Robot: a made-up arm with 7 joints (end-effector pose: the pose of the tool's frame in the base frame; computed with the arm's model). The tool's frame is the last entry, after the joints.
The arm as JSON. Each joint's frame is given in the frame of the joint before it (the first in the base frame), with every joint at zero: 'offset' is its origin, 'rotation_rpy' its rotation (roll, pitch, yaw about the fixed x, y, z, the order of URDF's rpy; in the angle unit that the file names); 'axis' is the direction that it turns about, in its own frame. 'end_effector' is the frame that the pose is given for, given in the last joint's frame.
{
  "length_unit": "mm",
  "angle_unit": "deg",
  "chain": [
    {
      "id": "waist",
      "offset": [
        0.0,
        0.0,
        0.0
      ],
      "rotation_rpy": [
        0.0,
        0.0,
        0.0
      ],
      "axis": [
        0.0,
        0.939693,
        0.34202
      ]
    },
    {
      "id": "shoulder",
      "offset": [
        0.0,
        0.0,
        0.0
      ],
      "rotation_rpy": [
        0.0,
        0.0,
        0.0
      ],
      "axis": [
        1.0,
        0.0,
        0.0
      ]
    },
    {
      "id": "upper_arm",
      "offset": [
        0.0,
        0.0,
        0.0
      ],
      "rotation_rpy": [
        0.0,
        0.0,
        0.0
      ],
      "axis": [
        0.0,
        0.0,
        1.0
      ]
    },
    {
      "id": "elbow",
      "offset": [
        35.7,
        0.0,
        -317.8
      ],
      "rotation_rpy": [
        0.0,
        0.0,
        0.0
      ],
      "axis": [
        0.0,
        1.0,
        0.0
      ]
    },
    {
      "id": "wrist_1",
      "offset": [
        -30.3,
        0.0,
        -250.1
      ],
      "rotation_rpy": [
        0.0,
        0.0,
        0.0
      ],
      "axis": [
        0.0,
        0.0,
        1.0
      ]
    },
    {
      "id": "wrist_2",
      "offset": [
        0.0,
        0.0,
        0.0
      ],
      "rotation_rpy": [
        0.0,
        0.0,
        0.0
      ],
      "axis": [
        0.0,
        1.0,
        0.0
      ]
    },
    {
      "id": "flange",
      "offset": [
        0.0,
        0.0,
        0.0
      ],
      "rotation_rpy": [
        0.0,
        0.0,
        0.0
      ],
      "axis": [
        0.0,
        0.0,
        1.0
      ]
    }
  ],
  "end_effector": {
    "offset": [
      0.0,
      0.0,
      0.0
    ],
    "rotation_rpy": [
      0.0,
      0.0,
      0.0
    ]
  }
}
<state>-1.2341 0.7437 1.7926 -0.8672 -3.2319 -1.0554 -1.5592</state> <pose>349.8 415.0 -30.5 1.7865 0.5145 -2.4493</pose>
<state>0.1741 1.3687 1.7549 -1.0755 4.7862 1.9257 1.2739</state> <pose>-50.5 498.7 147.2 -1.5084 0.2007 -1.9645</pose>
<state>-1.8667 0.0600 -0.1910 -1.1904 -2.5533 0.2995 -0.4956</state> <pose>315.5 -284.4 279.2 -2.6612 0.4861 -0.1511</pose>
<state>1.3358 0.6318 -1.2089 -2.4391 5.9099 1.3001 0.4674</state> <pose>-174.6 -105.9 -168.4 -0.3170 0.3683 -0.2383</pose>
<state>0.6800 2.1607 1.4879 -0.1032 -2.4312 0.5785 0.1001</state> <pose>106.5 469.2 306.6 2.3038 1.8107 -0.5655</pose>
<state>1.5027 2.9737 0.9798 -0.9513 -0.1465 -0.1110 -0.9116</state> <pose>522.2 106.3 -55.2 -1.3245 0.0200 2.3886</pose>
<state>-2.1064 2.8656 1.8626 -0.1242 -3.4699 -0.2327 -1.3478</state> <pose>-409.6 373.9 -135.6 1.0682 0.9221 -0.0701</pose>
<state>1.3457 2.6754 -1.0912 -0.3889 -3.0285 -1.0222 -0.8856</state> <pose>320.8 433.6 184.4 2.3472 -0.9084 -1.1334</pose>
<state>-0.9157 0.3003 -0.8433 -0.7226 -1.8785 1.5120 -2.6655</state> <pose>483.3 -73.3 -262.6 -1.2587 -2.4670 0.4798</pose>
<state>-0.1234 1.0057 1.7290 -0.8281 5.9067 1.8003 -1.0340</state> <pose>3.7 536.1 -108.0 0.0375 0.1132 0.6712</pose>
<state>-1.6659 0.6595 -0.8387 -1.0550 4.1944 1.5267 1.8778</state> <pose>481.9 -94.9 184.7 -0.7049 2.4276 -0.1531</pose>
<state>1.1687 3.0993 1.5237 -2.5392 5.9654 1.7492 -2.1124</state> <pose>184.3 -152.7 16.8 -2.1018 -0.4099 0.8759</pose>
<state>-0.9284 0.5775 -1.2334 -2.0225 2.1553 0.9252 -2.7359</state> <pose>285.2 -152.2 -161.9 0.7040 1.3576 1.9891</pose>
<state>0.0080 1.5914 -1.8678 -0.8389 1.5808 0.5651 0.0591</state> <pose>-61.7 511.2 -181.7 0.7897 0.8044 0.1714</pose>
